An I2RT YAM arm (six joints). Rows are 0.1 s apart.
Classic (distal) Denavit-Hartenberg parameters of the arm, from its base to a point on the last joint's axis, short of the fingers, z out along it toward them. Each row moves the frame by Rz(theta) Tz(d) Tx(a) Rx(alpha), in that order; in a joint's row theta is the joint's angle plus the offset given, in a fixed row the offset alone. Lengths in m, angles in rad.
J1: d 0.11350, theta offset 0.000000, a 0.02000, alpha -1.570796
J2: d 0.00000, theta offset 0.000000, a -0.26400, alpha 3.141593
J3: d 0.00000, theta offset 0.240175, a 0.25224, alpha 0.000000
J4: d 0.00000, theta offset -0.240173, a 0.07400, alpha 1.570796
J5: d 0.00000, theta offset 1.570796, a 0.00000, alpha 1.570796
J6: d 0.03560, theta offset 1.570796, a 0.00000, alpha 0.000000
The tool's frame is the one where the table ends.
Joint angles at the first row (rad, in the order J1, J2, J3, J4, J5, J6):
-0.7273, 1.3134, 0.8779, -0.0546, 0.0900, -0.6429
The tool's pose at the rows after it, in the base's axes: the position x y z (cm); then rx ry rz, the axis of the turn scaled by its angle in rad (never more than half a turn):
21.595 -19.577 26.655 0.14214 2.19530 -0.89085
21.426 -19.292 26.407 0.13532 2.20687 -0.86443
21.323 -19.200 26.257 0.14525 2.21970 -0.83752
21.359 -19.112 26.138 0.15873 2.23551 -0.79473
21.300 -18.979 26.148 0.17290 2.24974 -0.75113
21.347 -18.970 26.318 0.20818 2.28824 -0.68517
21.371 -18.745 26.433 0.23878 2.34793 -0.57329
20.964 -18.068 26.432 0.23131 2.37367 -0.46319
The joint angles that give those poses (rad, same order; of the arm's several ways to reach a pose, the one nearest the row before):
-0.7272, 1.2937, 0.8600, -0.0651, 0.0755, -0.6427
-0.7256, 1.2847, 0.8500, -0.0803, 0.0604, -0.6383
-0.7269, 1.2829, 0.8498, -0.1003, 0.0500, -0.6247
-0.7258, 1.2865, 0.8572, -0.1295, 0.0332, -0.6025
-0.7260, 1.2851, 0.8657, -0.1637, 0.0145, -0.5804
-0.7269, 1.2956, 0.8991, -0.2396, -0.0032, -0.5438
-0.7256, 1.3090, 0.9418, -0.3527, -0.0446, -0.5027
-0.7256, 1.2927, 0.9463, -0.4254, -0.1114, -0.4843

